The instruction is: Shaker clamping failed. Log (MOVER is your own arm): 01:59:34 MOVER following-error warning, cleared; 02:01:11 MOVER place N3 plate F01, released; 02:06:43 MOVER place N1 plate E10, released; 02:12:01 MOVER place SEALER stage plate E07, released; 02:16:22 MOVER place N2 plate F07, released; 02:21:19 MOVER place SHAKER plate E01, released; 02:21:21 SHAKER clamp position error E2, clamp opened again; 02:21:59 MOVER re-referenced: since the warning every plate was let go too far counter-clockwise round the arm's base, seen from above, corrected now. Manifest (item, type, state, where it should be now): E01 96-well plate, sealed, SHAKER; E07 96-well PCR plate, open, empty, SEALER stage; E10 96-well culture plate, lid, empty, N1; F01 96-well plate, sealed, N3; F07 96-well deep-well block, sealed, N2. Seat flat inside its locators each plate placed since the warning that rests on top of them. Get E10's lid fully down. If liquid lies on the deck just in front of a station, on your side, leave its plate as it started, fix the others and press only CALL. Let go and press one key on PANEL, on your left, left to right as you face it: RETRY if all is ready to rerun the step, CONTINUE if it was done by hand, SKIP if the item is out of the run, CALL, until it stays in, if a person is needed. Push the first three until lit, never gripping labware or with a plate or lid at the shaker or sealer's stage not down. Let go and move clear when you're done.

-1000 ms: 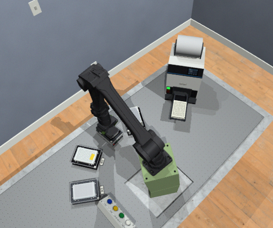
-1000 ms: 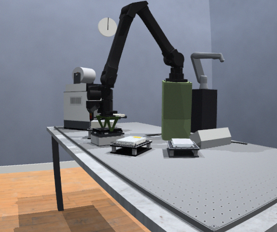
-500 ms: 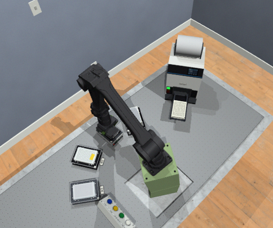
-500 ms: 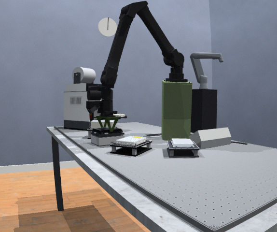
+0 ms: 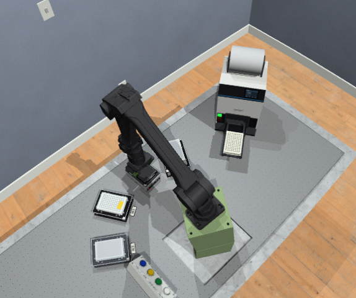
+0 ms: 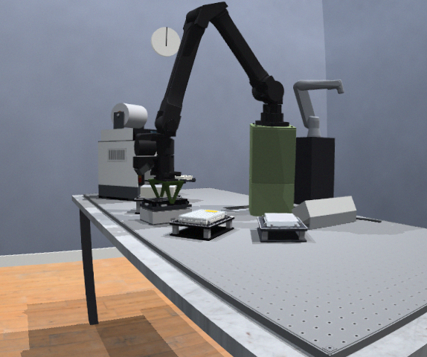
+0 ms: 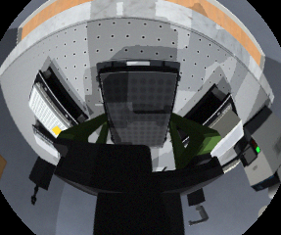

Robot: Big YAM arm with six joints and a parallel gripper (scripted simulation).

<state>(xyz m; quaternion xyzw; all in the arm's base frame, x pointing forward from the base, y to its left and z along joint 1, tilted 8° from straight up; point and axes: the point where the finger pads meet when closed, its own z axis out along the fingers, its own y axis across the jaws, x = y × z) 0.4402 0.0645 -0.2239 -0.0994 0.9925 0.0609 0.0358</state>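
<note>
My gripper is now right at the dark sealed plate. From my hand the other things lie so: white deep-well block (18 cm to the right, 2 cm behind, 1 cm above); film roll (64 cm to the right, 33 cm above).
</note>
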